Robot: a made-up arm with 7 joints.
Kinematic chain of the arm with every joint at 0, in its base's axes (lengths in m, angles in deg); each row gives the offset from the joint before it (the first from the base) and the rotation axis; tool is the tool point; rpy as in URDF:
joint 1: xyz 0 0 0.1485 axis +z
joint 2: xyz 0 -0.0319 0.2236 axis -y
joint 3: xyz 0 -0.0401 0.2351 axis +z
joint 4: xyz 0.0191 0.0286 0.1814 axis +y
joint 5: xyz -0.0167 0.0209 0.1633 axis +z
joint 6: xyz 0 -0.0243 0.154 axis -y
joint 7: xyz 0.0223 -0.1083 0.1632 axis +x
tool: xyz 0 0 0 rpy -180 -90 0
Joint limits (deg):
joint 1: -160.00..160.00
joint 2: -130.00..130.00
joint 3: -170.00..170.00
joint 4: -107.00..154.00
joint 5: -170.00..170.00
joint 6: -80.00..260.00
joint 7: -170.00..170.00
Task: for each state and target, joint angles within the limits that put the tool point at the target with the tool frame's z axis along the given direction. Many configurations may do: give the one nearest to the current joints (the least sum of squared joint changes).
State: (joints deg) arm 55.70 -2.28 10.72 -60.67 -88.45 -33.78 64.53
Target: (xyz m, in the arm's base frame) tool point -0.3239 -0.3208 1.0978 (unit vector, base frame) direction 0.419 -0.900 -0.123
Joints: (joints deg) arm 49.09 11.63 -1.62 -23.54 -112.43 7.05 64.53
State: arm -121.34 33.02 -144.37 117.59 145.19 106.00 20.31
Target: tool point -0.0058 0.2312 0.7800 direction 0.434 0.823 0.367
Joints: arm -102.87 -15.37 -170.00 76.34 104.18 114.59 20.31
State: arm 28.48 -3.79 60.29 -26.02 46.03 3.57 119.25
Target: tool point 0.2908 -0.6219 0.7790 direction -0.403 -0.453 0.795
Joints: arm 75.44 34.98 49.52 -60.69 10.14 16.23 119.25
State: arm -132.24 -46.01 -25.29 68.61 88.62 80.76 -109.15
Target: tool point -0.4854 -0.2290 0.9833 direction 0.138 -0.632 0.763
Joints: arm -140.33 -8.71 -18.50 39.83 130.96 37.23 -109.15
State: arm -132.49 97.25 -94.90 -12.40 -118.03 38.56 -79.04
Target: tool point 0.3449 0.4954 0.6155 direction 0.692 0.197 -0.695
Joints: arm -88.32 85.71 -96.73 -63.88 -101.34 37.02 -79.04
